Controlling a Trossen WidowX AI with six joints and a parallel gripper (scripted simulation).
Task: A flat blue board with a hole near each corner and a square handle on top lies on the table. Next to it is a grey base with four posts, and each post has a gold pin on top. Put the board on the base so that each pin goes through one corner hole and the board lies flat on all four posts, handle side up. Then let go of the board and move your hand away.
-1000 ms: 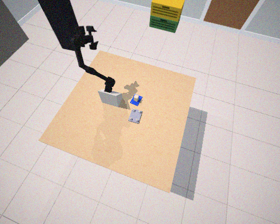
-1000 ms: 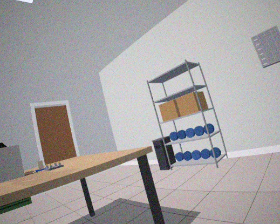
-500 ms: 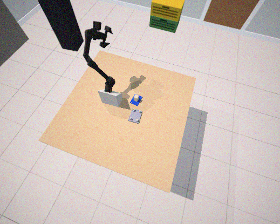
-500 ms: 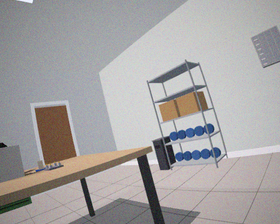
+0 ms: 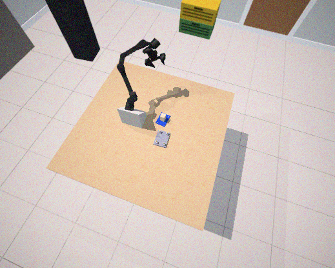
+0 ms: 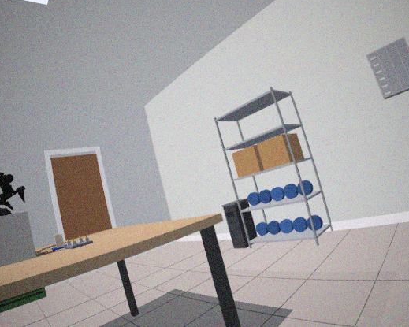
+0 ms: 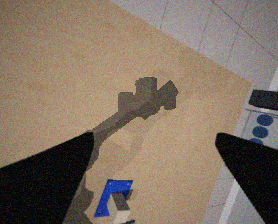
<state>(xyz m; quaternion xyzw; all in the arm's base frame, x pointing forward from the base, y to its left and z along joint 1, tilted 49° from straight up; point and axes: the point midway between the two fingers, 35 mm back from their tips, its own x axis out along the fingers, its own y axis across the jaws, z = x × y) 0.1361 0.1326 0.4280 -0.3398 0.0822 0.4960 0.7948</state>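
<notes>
My gripper tip is 340 mm to the left of the flat blue board, 290 mm above it and 120 mm short of it. The rest, counted from my gripper tip: grey base: 540 mm to the right, 300 mm below, 160 mm ahead.
</notes>
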